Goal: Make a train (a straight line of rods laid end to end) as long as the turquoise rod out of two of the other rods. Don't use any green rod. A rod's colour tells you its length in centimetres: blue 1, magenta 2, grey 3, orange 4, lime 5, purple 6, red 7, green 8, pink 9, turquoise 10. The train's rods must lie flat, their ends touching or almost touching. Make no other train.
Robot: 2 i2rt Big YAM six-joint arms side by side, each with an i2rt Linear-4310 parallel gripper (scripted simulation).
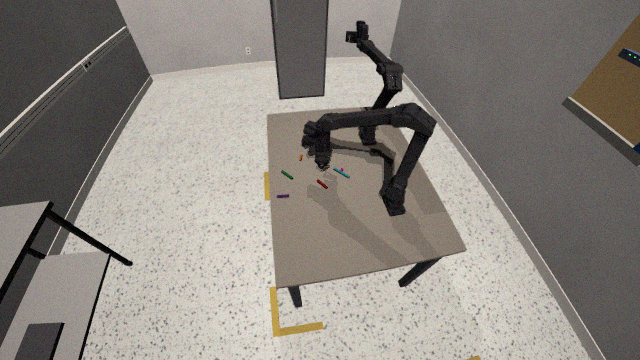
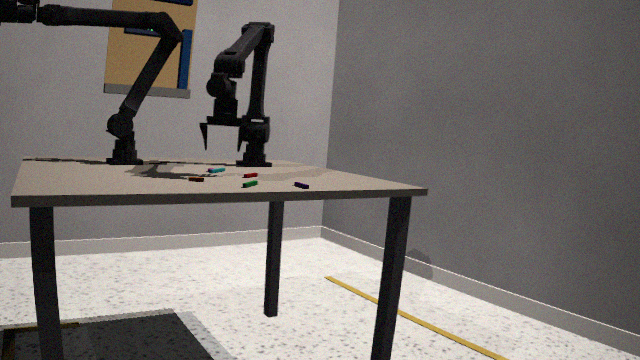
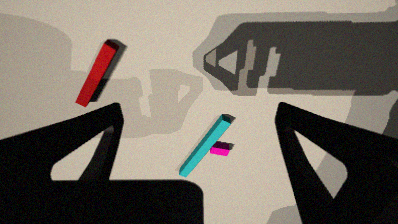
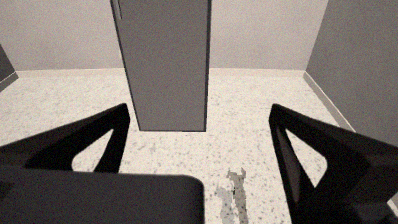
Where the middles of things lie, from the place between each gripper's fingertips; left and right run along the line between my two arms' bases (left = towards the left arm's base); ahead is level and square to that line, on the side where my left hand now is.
The turquoise rod [image 3: 223, 122] lies 100 mm behind my left hand, 80 mm below it and 30 mm to the left of it. Round my left hand: red rod [image 3: 109, 48]: 90 mm to the left, 80 mm below, 20 mm ahead.
The turquoise rod lies 21 cm ahead of my right hand, 80 cm to the left of it and 46 cm below it. From my right hand the other things lie so: red rod (32 cm ahead, 87 cm to the left, 46 cm below).
